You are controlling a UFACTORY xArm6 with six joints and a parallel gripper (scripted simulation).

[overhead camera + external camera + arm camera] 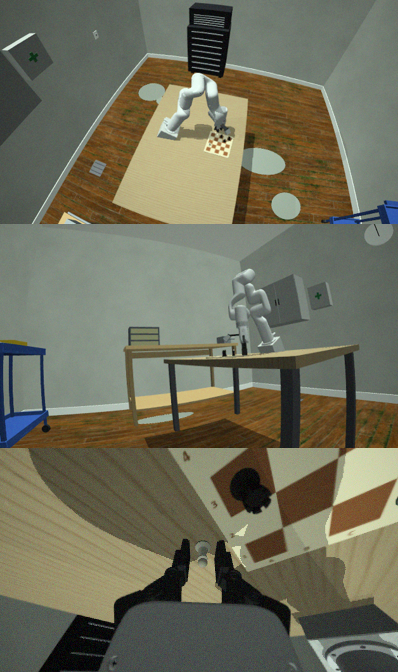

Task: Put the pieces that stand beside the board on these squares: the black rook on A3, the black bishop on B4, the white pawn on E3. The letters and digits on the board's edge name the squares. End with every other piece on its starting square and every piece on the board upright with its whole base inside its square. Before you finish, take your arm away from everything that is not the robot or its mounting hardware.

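My hand is 10 mm above the white pawn. Round my hand: black chess piece 40 mm ahead, 60 mm to the right; chessboard 40 mm ahead, 140 mm to the right, 20 mm below.
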